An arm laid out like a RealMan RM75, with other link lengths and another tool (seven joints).
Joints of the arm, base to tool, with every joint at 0 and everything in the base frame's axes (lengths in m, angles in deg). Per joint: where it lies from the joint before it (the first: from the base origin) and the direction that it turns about. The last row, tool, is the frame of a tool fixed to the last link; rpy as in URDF.
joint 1: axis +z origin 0 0 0.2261
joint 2: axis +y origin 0 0 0
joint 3: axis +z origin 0 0 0.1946
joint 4: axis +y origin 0 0 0
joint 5: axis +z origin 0 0 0.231
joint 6: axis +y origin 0 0 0
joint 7: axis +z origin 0 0 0.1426
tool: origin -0.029 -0.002 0.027 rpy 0 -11.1 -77.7
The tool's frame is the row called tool.
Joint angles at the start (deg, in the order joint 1, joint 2, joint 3, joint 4, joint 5, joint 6, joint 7):
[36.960, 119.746, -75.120, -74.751, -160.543, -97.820, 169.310]
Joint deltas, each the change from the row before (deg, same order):
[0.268, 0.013, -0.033, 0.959, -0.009, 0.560, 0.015]
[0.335, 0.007, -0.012, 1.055, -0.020, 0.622, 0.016]
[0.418, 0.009, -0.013, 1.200, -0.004, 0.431, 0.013]
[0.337, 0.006, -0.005, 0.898, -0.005, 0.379, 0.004]
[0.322, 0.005, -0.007, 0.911, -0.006, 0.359, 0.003]
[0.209, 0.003, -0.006, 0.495, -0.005, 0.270, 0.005]
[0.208, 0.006, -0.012, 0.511, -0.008, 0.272, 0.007]
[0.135, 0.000, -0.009, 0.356, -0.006, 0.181, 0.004]
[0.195, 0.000, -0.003, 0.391, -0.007, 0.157, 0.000]
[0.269, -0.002, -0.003, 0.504, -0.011, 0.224, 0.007]
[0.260, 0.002, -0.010, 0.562, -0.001, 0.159, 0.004]
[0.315, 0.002, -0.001, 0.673, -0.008, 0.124, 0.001]
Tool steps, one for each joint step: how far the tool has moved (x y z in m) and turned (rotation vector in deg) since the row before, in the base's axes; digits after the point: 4 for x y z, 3 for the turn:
[0.0016, 0.0008, -0.0023, -0.102, 0.001, -0.190]
[0.0016, 0.0010, -0.0024, -0.083, -0.005, -0.178]
[0.0018, 0.0004, -0.0029, -0.316, -0.040, -0.329]
[0.0012, 0.0005, -0.0021, -0.191, -0.024, -0.186]
[0.0013, 0.0004, -0.0021, -0.214, -0.035, -0.222]
[0.0005, 0.0005, -0.0011, -0.057, -0.010, -0.043]
[0.0005, 0.0005, -0.0012, -0.068, -0.016, -0.054]
[0.0004, 0.0003, -0.0008, -0.052, -0.018, -0.052]
[0.0002, 0.0003, -0.0009, -0.088, -0.024, -0.036]
[0.0002, 0.0005, -0.0011, -0.089, -0.031, -0.021]
[0.0005, 0.0002, -0.0013, -0.182, -0.041, -0.113]
[0.0006, 0.0000, -0.0016, -0.262, -0.063, -0.174]

